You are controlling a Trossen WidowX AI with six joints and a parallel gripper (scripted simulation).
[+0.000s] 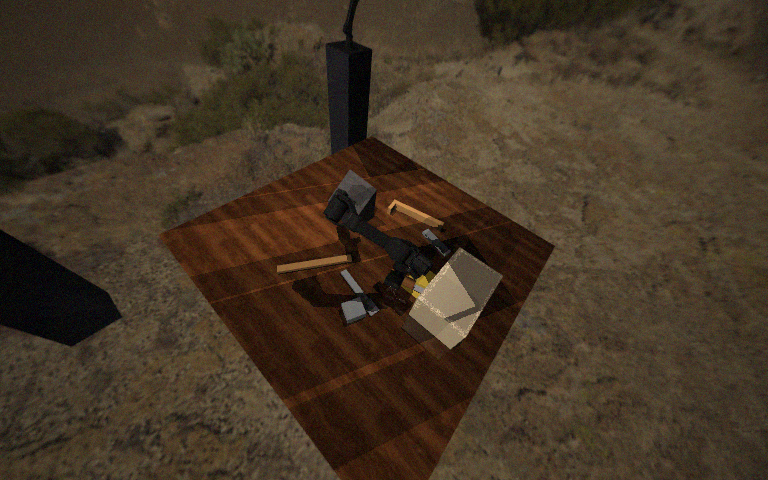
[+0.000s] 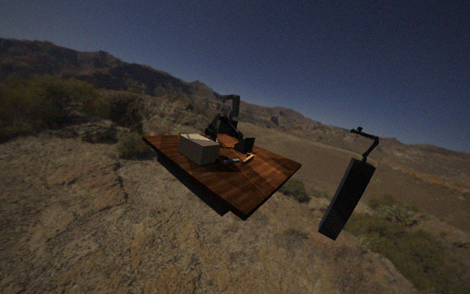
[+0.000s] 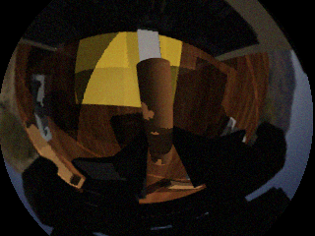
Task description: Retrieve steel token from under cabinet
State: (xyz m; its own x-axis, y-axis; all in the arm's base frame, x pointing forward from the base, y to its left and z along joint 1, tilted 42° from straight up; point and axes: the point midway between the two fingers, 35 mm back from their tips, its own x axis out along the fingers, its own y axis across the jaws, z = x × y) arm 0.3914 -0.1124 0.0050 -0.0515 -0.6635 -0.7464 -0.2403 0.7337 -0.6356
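My gripper tip is now 50 mm past the grey scraper and 160 mm to the left of it. From my gripper tip the other things lie so: steel token: 220 mm ahead, 90 mm to the left; then grey block: 30 mm behind, 230 mm to the right, 10 mm above; then grey bar: 10 mm ahead, 280 mm to the left.
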